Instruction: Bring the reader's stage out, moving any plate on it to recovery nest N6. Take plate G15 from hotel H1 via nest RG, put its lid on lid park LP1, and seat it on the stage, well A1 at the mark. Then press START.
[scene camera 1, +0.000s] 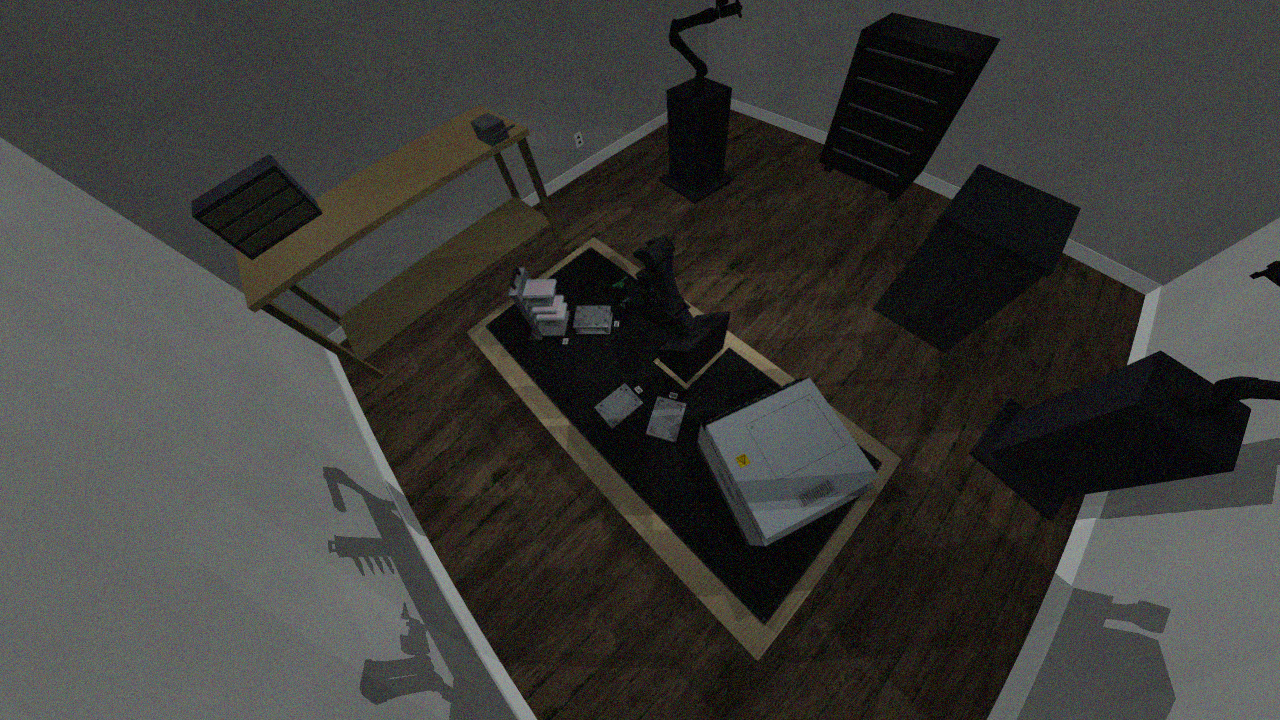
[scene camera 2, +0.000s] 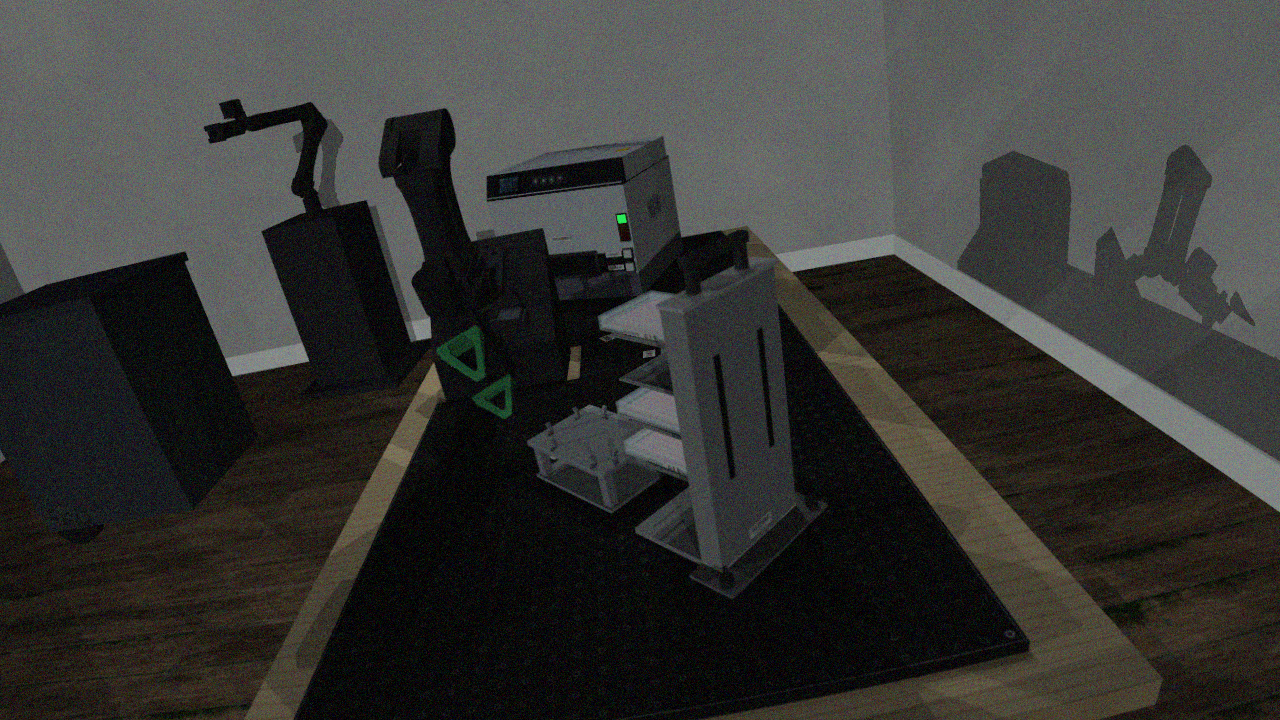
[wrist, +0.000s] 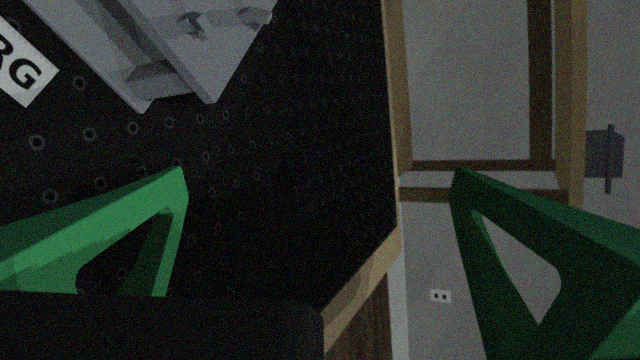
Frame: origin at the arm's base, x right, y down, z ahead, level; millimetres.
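Seen in the pictures: gripper, between the fingertips: (scene camera 1: 616, 295) (scene camera 2: 495, 398) (wrist: 318, 181); arm's base, origin of its link: (scene camera 1: 692, 330) (scene camera 2: 485, 298).
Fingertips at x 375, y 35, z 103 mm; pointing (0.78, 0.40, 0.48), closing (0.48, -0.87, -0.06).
Pixels of each thing's top centre, then the offset from my fingertips to it. "spot": a spot on its surface instead.
- Nest RG, centre of its top: (scene camera 2: 593, 426) (scene camera 1: 591, 314) dx +30, dy +47, dz +134 mm
- reader, centre of its top: (scene camera 2: 577, 154) (scene camera 1: 789, 449) dx -926, dy -211, dz +43 mm
- far end with a green light, a spot on its surface: (scene camera 2: 621, 218) spot: dx -703, dy -77, dz +146 mm
My gripper (scene camera 1: 620, 282) (scene camera 2: 481, 377) (wrist: 318, 181) is open with nothing between its green fingers, beside nest RG on the arm's side. Nest RG (scene camera 1: 592, 319) (scene camera 2: 613, 490) (wrist: 215, 75) is a clear raised stand with corner posts; no plate shows on it. The hotel (scene camera 1: 518, 284) (scene camera 2: 733, 411) is a grey tower beside it. Pale plates (scene camera 2: 637, 315) (scene camera 1: 540, 289) lie on several of its shelves; their names are unreadable. The reader (scene camera 1: 787, 456) (scene camera 2: 581, 210) stands at the far end with a green light (scene camera 2: 621, 218). Its stage does not show extended.
Two flat light nests (scene camera 1: 618, 405) (scene camera 1: 666, 418) lie between hotel and reader; their labels are unreadable. The arm's dark base (scene camera 1: 696, 344) stands at the mat's edge. A wooden bench (scene camera 1: 393, 179), dark cabinets (scene camera 1: 984, 241) and another arm on a pedestal (scene camera 1: 698, 134) (scene camera 2: 326, 295) stand around.
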